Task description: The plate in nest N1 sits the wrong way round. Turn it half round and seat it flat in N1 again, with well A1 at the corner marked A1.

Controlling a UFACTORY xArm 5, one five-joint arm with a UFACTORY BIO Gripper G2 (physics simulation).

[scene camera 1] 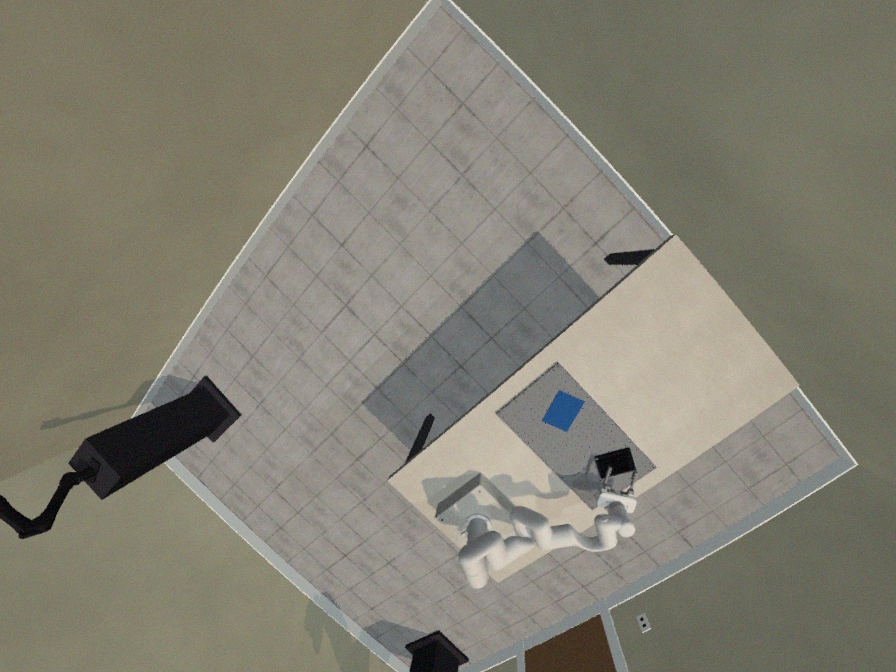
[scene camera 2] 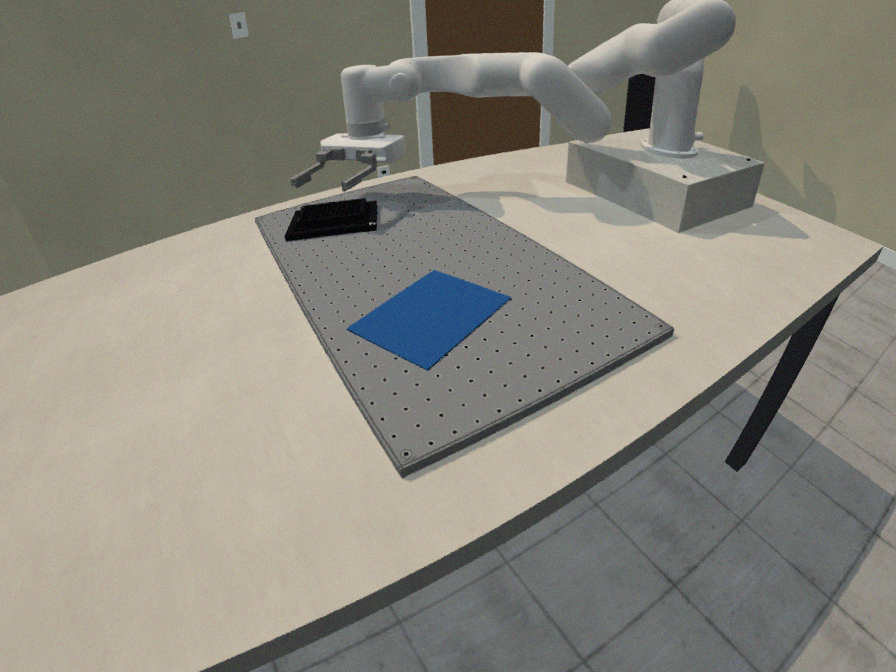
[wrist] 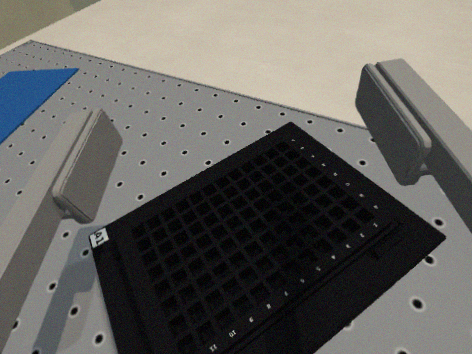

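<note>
The black well plate (scene camera 1: 615, 460) (scene camera 2: 334, 211) (wrist: 250, 235) sits in the black nest N1 (scene camera 2: 329, 230) (wrist: 417, 236) and looks roughly level. The nest's white A1 label (wrist: 99, 236) is at the left corner in the wrist view. The plate's column 1 and row A marks meet near the right corner, so well A1 is diagonally opposite the label. My gripper (scene camera 1: 620, 474) (scene camera 2: 323, 183) (wrist: 245, 197) is partly open and empty, raised above the plate. It is turned at an angle to the plate's sides. The nest's near corner is cut off in the wrist view.
A grey perforated board (scene camera 1: 578, 452) (scene camera 2: 550, 347) (wrist: 200, 120) carries the nest. A flat blue rectangle (scene camera 1: 563, 410) (scene camera 2: 430, 318) (wrist: 30, 97) lies on it. The arm's grey base block (scene camera 1: 463, 499) (scene camera 2: 644, 184) stands on the beige table (scene camera 1: 694, 318) (scene camera 2: 180, 405) (wrist: 300, 50).
</note>
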